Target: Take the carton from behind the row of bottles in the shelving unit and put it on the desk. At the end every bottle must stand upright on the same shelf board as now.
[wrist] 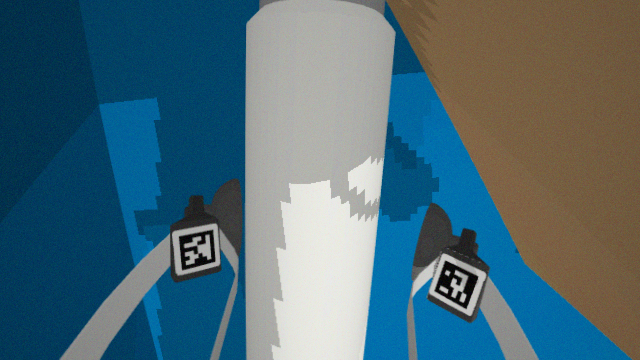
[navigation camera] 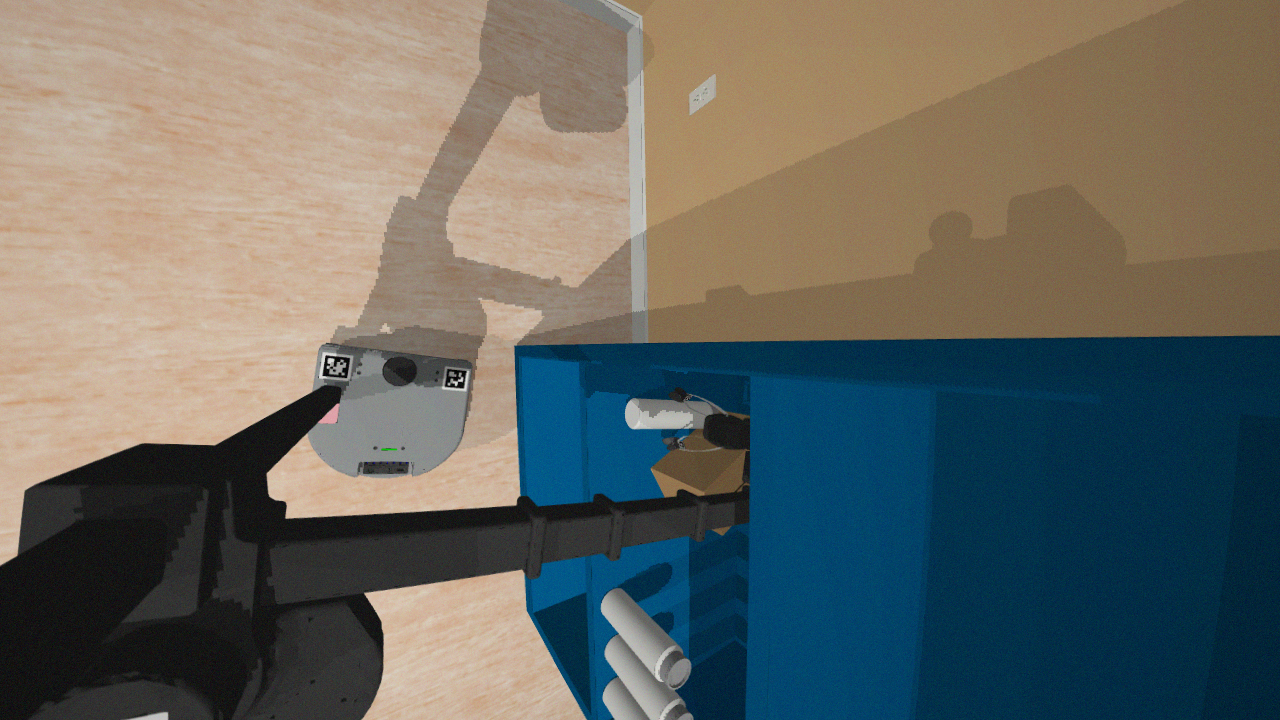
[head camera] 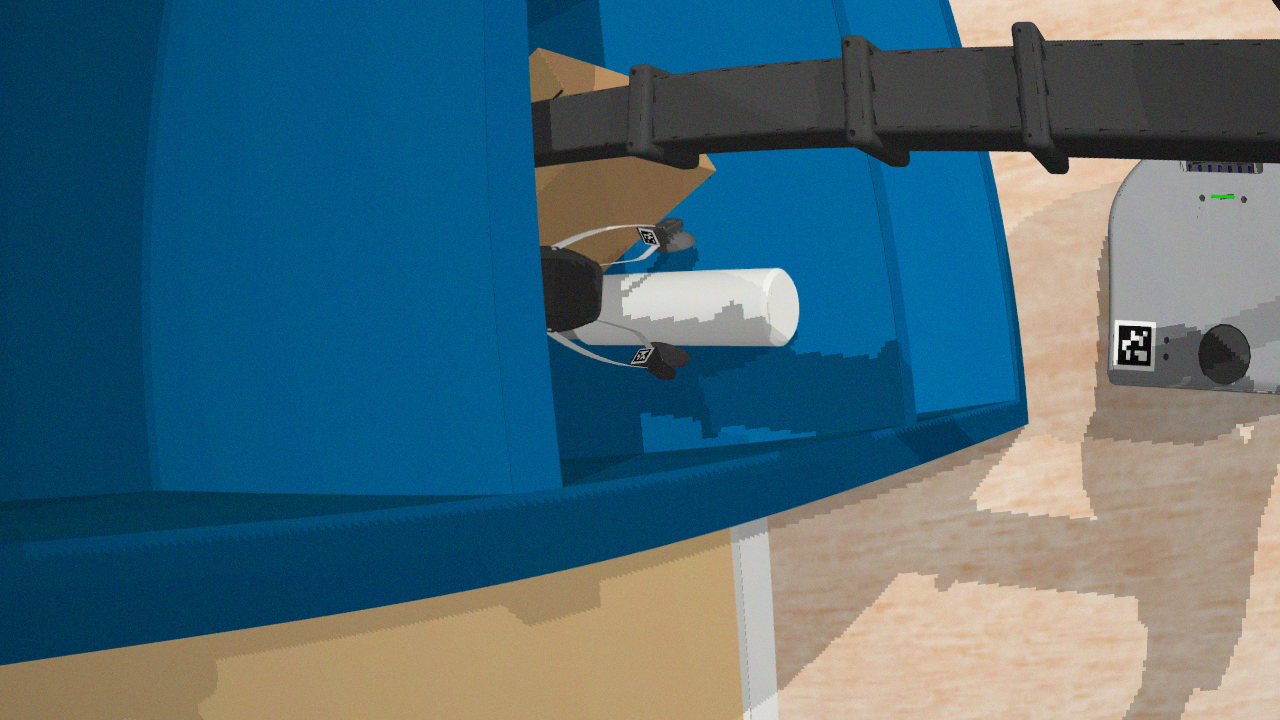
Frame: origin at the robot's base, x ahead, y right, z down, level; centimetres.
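Seen in the pictures: gripper, between the fingertips: [wrist: 330, 217] [head camera: 683, 299]; robot's base, origin of its link: [navigation camera: 399, 369] [head camera: 1221, 352].
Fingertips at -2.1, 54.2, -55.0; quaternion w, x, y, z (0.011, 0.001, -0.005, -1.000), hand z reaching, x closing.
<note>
Pixels of each thing's middle, then the offset from my fingertips to it, as dx, dy, dz. "spot": a spot on its surface instead. Level surfaces: height alone.
- white bottle, middle of its body: [wrist: 311, 220] [head camera: 669, 308] [navigation camera: 674, 414] +0.9, +0.3, -1.7
- blue shelf board, height of its surface: dz +1.6
- brown carton, middle of its body: [head camera: 542, 193] [navigation camera: 720, 465] -9.6, +11.2, -7.4
- blue shelving unit's upper part, a spot on its surface: [head camera: 340, 223] spot: -2.5, -7.8, -44.1
A white bottle [head camera: 707, 308] [navigation camera: 657, 413] [wrist: 320, 110] lies on its side on a blue shelf board [head camera: 787, 214], its flat base toward the board's front edge. My gripper [head camera: 675, 300] [navigation camera: 674, 418] [wrist: 330, 217] is open, with one finger on each side of the bottle's body and gaps on both sides in the wrist view. The brown carton [head camera: 617, 201] [navigation camera: 702, 470] [wrist: 545, 150] is beside the bottle, turned at an angle and partly hidden by my arm in the head view. Several white bottles [navigation camera: 644, 637] stand upright farther along the shelving. The desk does not show.
My extended arm [head camera: 760, 111] [navigation camera: 402, 555] crosses the shelf front and reaches in over the carton. The blue shelving unit's upper part [head camera: 340, 223] [navigation camera: 841, 501] hides the wrist, and its side panel [head camera: 402, 555] closes the bay's end. My base [head camera: 1172, 259] [navigation camera: 393, 420] is on the floor in front.
</note>
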